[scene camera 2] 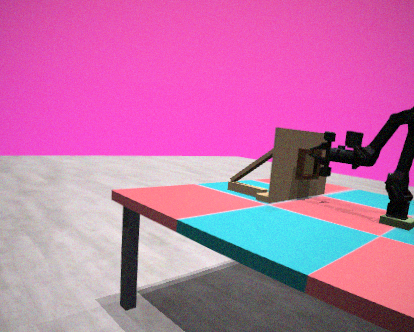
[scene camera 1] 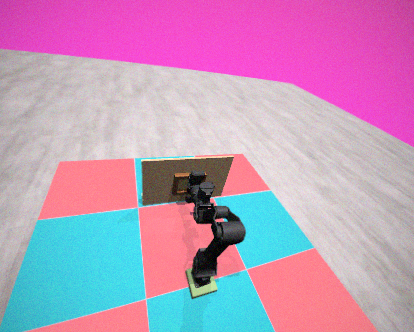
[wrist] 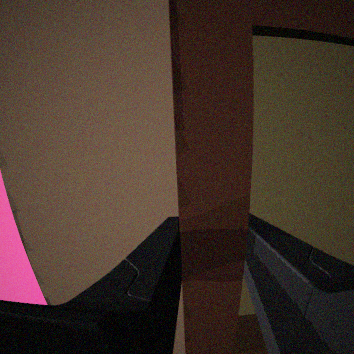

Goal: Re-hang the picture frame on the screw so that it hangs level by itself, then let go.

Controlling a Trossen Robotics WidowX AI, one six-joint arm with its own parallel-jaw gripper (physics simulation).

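Where they show: gripper, fingertip midpoint: [scene camera 2: 309, 151] [scene camera 1: 189, 175] [wrist: 208, 226]; arm's base at its link origin: [scene camera 2: 397, 217] [scene camera 1: 200, 277].
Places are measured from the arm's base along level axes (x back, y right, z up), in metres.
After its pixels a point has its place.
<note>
The brown picture frame [scene camera 1: 181, 175] @[x -0.400, y 0.013, z 0.197 m] [scene camera 2: 301, 164] @[x -0.397, y -0.018, z 0.133 m] [wrist: 215, 125] @[x -0.387, y 0.096, z 0.185 m] is upright in front of the tan board [scene camera 1: 157, 181] @[x -0.433, y -0.094, z 0.144 m] [scene camera 2: 286, 160] @[x -0.432, y -0.083, z 0.145 m] [wrist: 100, 125] @[x -0.423, y 0.094, z 0.223 m] and looks roughly level in the first scene view. My gripper [scene camera 1: 190, 187] [scene camera 2: 313, 154] @[x -0.405, y 0.059, z 0.186 m] [wrist: 208, 226] @[x -0.405, y 0.059, z 0.186 m] is shut on one side bar of the frame. In the wrist view its black fingers press against both sides of the bar, and the frame's olive inner area shows to the right. The gripper hides part of the frame in the first scene view. The screw does not show, and I cannot tell whether the frame hangs on it.
The board stands on a red and blue checkered table [scene camera 1: 90, 250] @[x -0.244, y -0.404, z -0.025 m] [scene camera 2: 280, 235] @[x -0.193, y -0.477, z -0.025 m]. A slanted wooden brace [scene camera 2: 252, 166] @[x -0.574, y -0.117, z 0.101 m] and a low wooden foot [scene camera 2: 245, 189] @[x -0.599, y -0.117, z -0.004 m] are behind it. The arm's green base plate [scene camera 1: 204, 291] @[x 0.052, y -0.004, z 0.000 m] [scene camera 2: 395, 221] @[x 0.007, y -0.050, z -0.006 m] is on the table in front of the board.
</note>
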